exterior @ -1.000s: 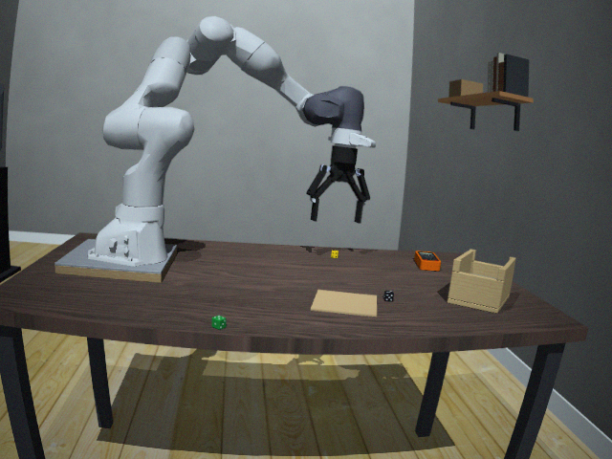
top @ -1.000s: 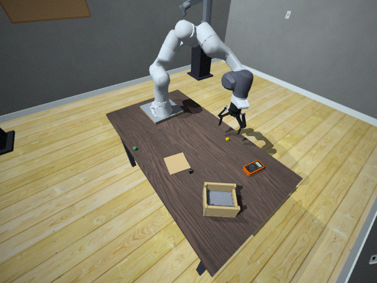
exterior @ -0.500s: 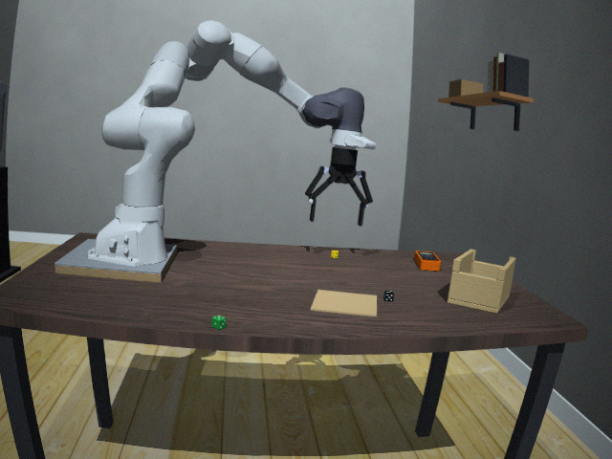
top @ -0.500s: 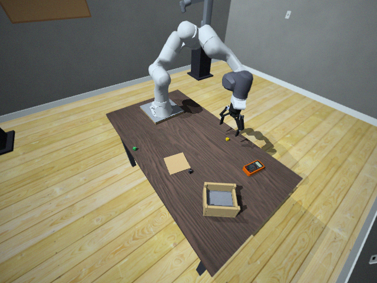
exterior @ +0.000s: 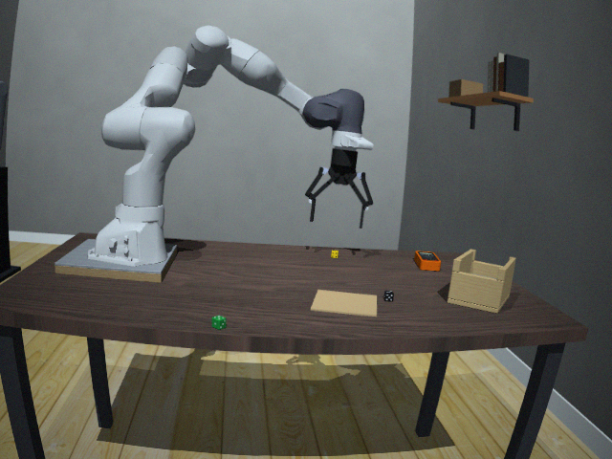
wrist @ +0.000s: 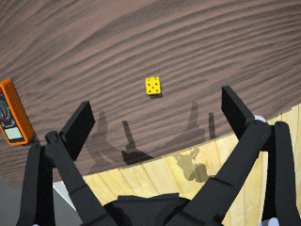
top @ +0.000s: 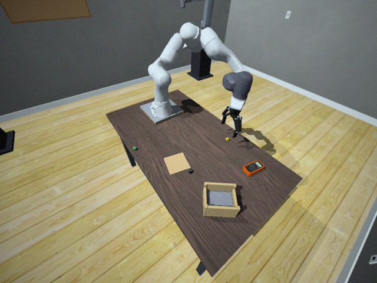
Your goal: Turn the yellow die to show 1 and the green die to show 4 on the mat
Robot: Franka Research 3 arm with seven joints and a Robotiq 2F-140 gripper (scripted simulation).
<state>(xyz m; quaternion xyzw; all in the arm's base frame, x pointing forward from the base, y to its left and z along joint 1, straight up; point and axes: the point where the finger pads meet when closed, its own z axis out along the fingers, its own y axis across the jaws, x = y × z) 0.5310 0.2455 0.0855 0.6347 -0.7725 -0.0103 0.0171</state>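
Right now my hand is 10 cm above the yellow die, 1 cm to the right of it and 1 cm short of it. The rest, counted from my hand: orange multimeter 29 cm ahead, 10 cm below, 4 cm to the right; then black die 39 cm to the right, 10 cm below, 8 cm ahead; then tan mat 42 cm to the right, 11 cm below, 2 cm behind.
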